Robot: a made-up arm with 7 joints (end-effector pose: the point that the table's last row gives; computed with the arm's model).
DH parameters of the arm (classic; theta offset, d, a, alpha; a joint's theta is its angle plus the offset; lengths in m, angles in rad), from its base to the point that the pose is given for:
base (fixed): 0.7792 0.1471 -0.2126 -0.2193
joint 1: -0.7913 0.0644 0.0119 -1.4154
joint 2: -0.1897 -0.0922 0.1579 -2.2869
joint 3: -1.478 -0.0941 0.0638 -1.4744
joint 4: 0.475 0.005 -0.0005 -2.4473
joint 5: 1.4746 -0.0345 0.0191 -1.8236
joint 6: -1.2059 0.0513 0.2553 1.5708
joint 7: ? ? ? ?
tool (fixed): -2.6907 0.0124 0 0
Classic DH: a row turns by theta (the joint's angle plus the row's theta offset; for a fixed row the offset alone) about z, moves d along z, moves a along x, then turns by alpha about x.
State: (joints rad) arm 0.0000 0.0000 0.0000 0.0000 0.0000 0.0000 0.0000
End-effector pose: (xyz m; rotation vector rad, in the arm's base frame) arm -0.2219 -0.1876 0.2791 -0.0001 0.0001 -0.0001
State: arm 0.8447 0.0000 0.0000 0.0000 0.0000 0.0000 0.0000
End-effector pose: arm -0.1618 -0.2043 0.2912 -0.1292 0.1308 0.8244
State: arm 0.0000 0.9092 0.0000 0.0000 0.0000 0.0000 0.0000
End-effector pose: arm -0.1408 -0.1876 0.3104 -0.0001 0.9093 0.0000
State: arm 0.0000 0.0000 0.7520 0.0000 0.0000 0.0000 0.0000
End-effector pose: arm -0.1537 -0.0778 0.2021 0.1919 -0.4936 -0.5339
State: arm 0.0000 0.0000 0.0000 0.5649 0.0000 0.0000 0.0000
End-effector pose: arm -0.2047 -0.2030 0.2232 0.5291 -0.0749 0.1829
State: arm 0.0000 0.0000 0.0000 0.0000 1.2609 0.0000 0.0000
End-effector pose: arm -0.1629 -0.1996 0.4423 -1.1405 0.3155 0.4356
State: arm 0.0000 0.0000 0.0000 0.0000 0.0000 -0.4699 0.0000
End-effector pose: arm -0.1896 -0.1876 0.3891 -0.0001 0.4700 -0.0001
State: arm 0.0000 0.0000 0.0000 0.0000 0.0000 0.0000 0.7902
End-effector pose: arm -0.2214 -0.1795 0.2791 0.0000 0.0001 0.7901
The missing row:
joint 7: -0.4509 0 -0.0106 0
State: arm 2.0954 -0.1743 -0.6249 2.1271 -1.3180 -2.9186 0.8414
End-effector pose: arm -0.4889 -0.0251 0.1713 -0.5929 -0.3363 0.5754
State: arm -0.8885 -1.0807 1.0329 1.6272 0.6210 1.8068 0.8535
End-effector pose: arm -0.1269 -0.1802 0.6978 0.9373 1.6818 0.1489
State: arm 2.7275 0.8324 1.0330 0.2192 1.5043 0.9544 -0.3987
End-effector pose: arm -0.1060 0.0216 0.1698 -0.2540 -0.8079 2.7740
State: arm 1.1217 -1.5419 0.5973 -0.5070 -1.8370 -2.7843 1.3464
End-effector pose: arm 0.0527 -0.2795 0.4401 -0.1008 0.0000 -2.3972
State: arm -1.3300 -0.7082 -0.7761 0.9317 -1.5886 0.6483 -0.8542
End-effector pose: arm -0.1108 0.0684 0.3826 2.5654 -0.6871 -1.6288
